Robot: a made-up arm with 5 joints.
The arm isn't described. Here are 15 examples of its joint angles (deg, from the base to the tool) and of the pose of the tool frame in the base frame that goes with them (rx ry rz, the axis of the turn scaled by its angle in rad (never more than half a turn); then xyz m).
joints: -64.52 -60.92 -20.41 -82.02 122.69
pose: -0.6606 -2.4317 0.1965 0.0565 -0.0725 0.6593
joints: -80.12 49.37 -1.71 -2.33 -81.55
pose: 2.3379 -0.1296 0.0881 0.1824 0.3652 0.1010
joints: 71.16 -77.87 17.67 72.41 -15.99
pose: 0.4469 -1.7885 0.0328 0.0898 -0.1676 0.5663
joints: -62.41 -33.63 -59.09 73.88 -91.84
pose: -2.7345 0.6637 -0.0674 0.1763 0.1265 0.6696
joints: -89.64 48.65 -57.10 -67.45 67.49
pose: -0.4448 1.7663 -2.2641 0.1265 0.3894 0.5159
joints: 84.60 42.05 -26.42 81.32 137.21
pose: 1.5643 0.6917 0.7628 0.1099 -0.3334 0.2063
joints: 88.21 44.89 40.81 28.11 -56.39
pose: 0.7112 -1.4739 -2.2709 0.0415 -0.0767 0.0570
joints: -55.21 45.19 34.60 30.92 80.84
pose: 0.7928 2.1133 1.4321 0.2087 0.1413 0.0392
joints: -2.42 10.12 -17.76 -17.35 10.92
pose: 0.8346 -1.3790 1.6000 0.5146 -0.0174 0.5059
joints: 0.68 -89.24 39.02 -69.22 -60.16
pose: -0.4469 1.2192 -1.6603 0.1436 -0.0253 0.6719
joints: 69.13 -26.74 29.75 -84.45 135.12
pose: -1.4186 0.3889 -0.2625 0.1726 -0.2348 0.5493
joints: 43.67 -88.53 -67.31 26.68 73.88
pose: -2.0774 -1.0592 0.7379 -0.1837 0.2284 0.5484
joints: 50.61 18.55 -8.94 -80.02 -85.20
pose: -0.7204 2.2169 -1.5806 0.3152 -0.3134 0.4749
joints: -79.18 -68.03 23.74 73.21 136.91
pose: 1.1267 -0.8227 -2.7809 0.1392 0.2531 0.5322
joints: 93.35 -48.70 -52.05 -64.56 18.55
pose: -2.3573 -0.1492 1.6820 0.0391 0.1732 0.6732
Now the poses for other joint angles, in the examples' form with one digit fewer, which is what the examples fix.
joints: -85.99 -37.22 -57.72 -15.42 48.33
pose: -0.474 2.082 -1.462 0.128 -0.035 0.760
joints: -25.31 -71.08 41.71 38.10 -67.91
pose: 2.377 -1.456 0.346 0.349 0.099 0.482
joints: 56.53 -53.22 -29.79 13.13 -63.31
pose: 0.320 -2.487 1.824 0.096 -0.076 0.749
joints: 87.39 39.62 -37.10 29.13 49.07
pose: 0.544 -0.683 -0.155 0.060 -0.447 0.330
